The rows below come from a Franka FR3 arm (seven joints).
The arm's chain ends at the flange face. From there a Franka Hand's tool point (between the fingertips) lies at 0.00 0.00 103.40 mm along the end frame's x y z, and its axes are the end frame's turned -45 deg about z.
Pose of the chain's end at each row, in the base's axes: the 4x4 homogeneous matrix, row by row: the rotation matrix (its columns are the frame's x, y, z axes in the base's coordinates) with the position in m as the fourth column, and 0 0 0 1 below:
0.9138 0.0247 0.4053 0.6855; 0.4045 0.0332 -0.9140 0.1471; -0.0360 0.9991 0.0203 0.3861; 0 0 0 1
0.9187 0.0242 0.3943 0.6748; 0.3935 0.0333 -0.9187 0.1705; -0.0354 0.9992 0.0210 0.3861; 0 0 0 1
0.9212 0.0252 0.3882 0.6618; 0.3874 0.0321 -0.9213 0.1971; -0.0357 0.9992 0.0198 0.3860; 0 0 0 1
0.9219 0.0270 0.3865 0.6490; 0.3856 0.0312 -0.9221 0.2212; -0.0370 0.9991 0.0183 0.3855; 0 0 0 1
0.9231 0.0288 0.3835 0.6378; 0.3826 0.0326 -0.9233 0.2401; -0.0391 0.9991 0.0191 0.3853; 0 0 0 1
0.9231 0.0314 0.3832 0.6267; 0.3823 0.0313 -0.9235 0.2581; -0.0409 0.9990 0.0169 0.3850; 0 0 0 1
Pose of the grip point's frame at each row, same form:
0.6287 0.6636 0.4053 0.7274; 0.2625 0.3095 -0.9140 0.0526; -0.7319 0.6810 0.0203 0.3882; 0 0 0 1
0.6325 0.6667 0.3943 0.7156; 0.2547 0.3018 -0.9187 0.0755; -0.7316 0.6815 0.0210 0.3883; 0 0 0 1
0.6336 0.6692 0.3882 0.7019; 0.2512 0.2966 -0.9213 0.1018; -0.7318 0.6813 0.0198 0.3880; 0 0 0 1
0.6328 0.6710 0.3865 0.6890; 0.2506 0.2947 -0.9221 0.1259; -0.7326 0.6803 0.0183 0.3874; 0 0 0 1
0.6324 0.6731 0.3835 0.6775; 0.2475 0.2936 -0.9233 0.1446; -0.7341 0.6788 0.0191 0.3873; 0 0 0 1
0.6305 0.6749 0.3832 0.6663; 0.2482 0.2925 -0.9235 0.1626; -0.7353 0.6775 0.0169 0.3867; 0 0 0 1

